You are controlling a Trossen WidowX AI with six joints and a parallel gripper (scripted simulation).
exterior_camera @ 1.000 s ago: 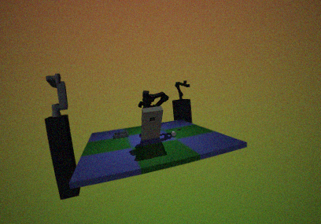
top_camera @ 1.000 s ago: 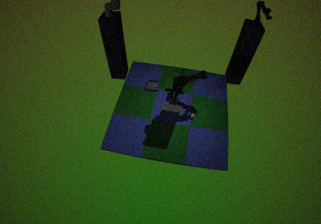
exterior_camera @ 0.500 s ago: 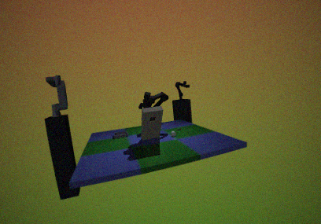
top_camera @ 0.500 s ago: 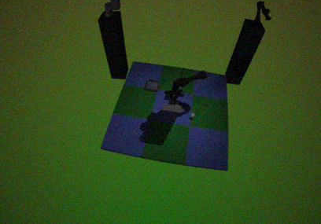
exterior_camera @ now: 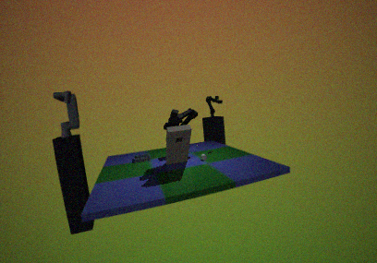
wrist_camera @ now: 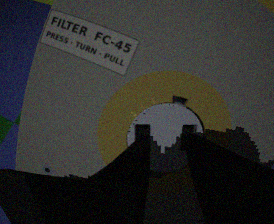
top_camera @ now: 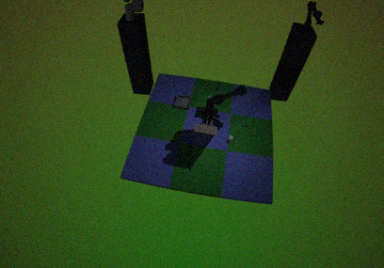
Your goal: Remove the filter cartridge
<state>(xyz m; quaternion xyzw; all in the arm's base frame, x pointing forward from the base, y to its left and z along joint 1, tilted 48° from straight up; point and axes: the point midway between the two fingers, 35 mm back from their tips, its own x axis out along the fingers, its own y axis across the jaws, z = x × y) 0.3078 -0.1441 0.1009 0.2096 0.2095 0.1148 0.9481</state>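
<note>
Now: the round filter cartridge 20 mm ahead of my gripper tip and 10 mm below it. Round my gripper tip: grey service panel 90 mm below, 30 mm behind; grey tray 430 mm behind, 260 mm to the right, 250 mm below.
</note>
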